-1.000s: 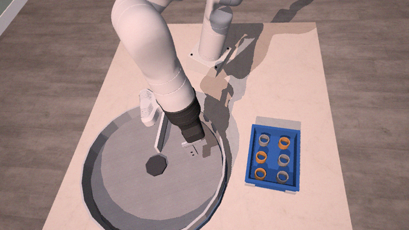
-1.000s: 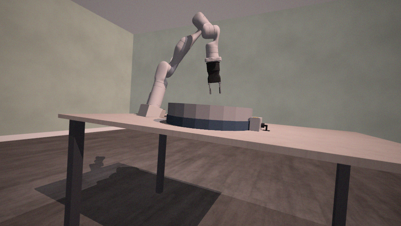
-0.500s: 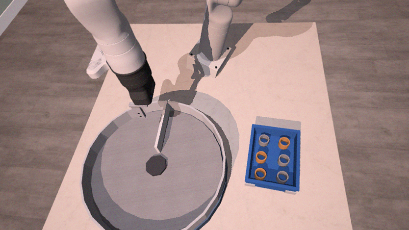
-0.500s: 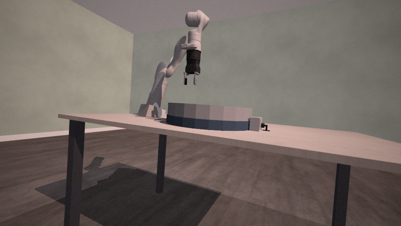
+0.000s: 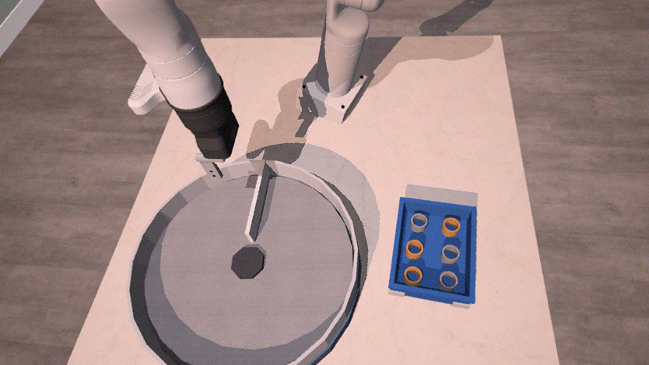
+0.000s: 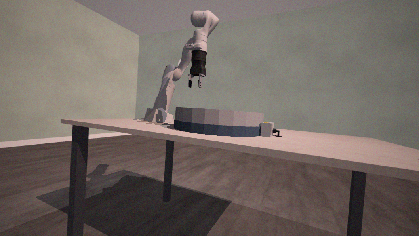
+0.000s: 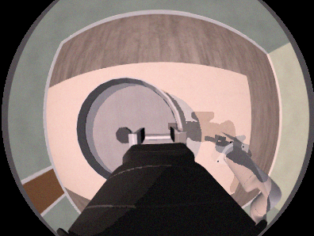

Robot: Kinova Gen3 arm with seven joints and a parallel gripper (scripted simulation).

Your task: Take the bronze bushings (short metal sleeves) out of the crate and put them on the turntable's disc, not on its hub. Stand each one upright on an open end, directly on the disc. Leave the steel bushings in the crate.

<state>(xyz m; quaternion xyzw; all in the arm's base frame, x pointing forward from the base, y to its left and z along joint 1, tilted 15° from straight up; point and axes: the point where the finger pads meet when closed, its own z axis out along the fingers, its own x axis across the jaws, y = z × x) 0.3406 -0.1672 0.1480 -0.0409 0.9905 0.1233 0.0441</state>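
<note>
My hand is 30 mm short of the blue crate, 390 mm to the right of it and 200 mm above it. Also, from my hand: grey turntable disc: 120 mm ahead, 50 mm to the left, 170 mm below.
</note>
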